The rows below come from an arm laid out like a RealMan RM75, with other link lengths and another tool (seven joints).
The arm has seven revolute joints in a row. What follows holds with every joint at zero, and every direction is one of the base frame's. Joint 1 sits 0.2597 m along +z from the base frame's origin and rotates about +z. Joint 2 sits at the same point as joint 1 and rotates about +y. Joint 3 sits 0.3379 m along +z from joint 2 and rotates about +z. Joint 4 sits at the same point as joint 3 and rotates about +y. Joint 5 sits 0.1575 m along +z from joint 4 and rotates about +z. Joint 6 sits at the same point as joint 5 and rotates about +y. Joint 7 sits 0.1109 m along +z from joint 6 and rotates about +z. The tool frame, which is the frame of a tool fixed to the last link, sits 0.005 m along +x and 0.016 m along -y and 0.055 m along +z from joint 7; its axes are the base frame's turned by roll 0, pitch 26.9 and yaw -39.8 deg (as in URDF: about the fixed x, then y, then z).
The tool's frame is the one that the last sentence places.
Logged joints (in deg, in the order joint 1, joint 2, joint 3, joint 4, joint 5, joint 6, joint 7), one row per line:
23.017, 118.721, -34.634, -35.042, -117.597, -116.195, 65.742
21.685, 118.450, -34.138, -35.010, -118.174, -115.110, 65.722
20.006, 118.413, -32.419, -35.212, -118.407, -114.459, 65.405
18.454, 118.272, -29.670, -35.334, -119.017, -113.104, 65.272
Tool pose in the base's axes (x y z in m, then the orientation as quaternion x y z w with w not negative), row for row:
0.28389, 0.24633, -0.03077, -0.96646, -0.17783, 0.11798, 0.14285
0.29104, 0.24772, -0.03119, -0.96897, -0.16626, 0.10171, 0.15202
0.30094, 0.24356, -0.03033, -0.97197, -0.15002, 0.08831, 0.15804
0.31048, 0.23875, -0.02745, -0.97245, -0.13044, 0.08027, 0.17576
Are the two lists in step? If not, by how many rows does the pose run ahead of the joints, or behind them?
The pose runs 1 row behind the joints: the pose in row i belongs to the joints in row i - 1.
